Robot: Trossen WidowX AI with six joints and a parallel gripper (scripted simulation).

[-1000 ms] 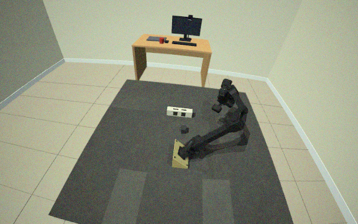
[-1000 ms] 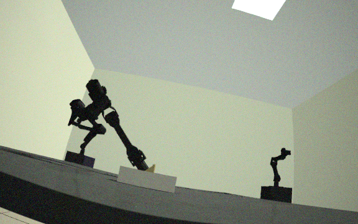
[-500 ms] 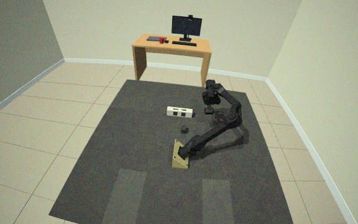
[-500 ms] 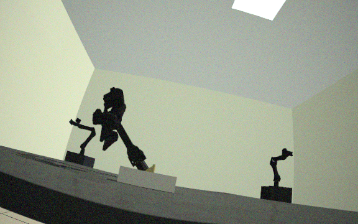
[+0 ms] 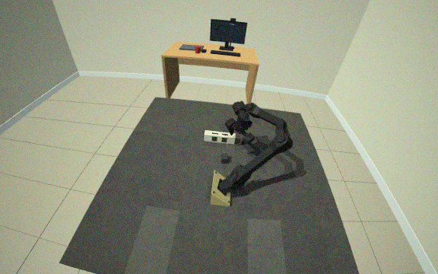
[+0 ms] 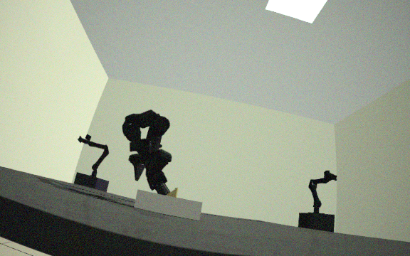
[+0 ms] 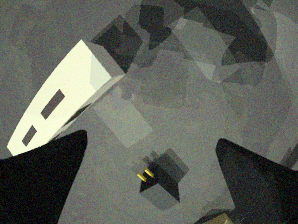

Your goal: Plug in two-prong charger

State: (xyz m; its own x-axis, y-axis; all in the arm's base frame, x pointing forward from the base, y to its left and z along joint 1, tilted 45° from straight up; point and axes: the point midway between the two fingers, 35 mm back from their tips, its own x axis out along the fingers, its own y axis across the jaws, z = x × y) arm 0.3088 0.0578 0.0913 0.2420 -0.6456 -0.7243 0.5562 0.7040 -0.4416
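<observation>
Now: the dark two-prong charger 8 cm behind my gripper tip, 7 cm below it and 5 cm to the left of it.
</observation>
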